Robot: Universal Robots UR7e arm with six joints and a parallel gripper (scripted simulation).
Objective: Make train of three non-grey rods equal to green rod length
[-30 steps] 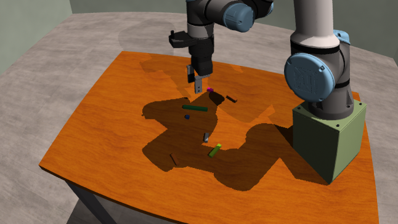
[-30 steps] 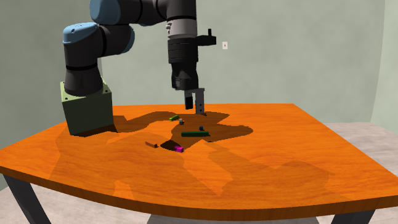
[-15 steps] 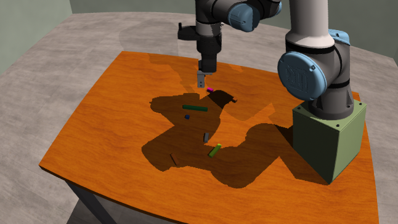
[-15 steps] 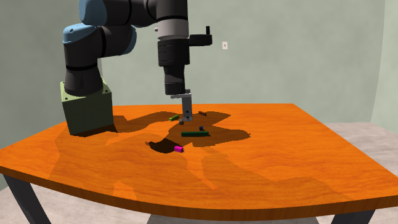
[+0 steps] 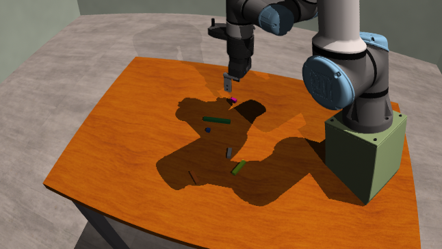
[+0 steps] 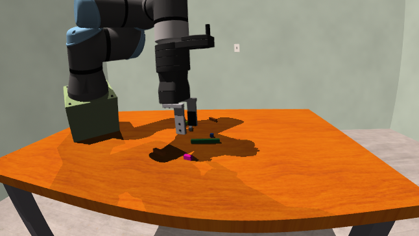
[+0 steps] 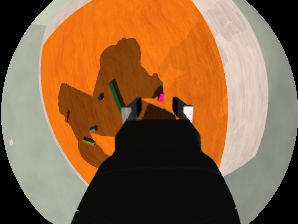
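Right now the magenta rod is 1 cm to the right of my hand and 8 cm below it. Also, from my hand: green rod: 2 cm ahead, 9 cm to the left, 8 cm below; then blue rod: 4 cm ahead, 14 cm to the left, 8 cm below; then grey rod: 4 cm behind, 20 cm to the left, 8 cm below.
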